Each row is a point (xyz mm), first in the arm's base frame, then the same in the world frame.
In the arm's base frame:
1: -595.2 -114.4 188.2
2: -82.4 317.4 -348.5
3: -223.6 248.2 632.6
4: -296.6 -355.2 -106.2
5: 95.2 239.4 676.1
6: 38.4 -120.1 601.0
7: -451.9 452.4 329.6
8: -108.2 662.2 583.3
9: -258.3 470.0 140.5
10: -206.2 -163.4 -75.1
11: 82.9 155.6 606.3
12: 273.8 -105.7 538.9
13: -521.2 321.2 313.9
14: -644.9 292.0 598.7
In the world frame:
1: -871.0 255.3 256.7
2: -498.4 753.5 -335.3
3: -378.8 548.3 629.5
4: -672.1 55.5 -136.3
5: -60.6 530.5 584.5
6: -151.9 185.7 480.2
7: -669.3 795.2 428.7
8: -261.4 964.0 606.7
9: -531.8 837.4 198.7
10: -567.9 240.2 -105.3
11: -94.8 457.5 510.0
12: 59.2 206.5 359.8
13: -746.3 668.1 414.8
14: -791.7 600.3 715.8

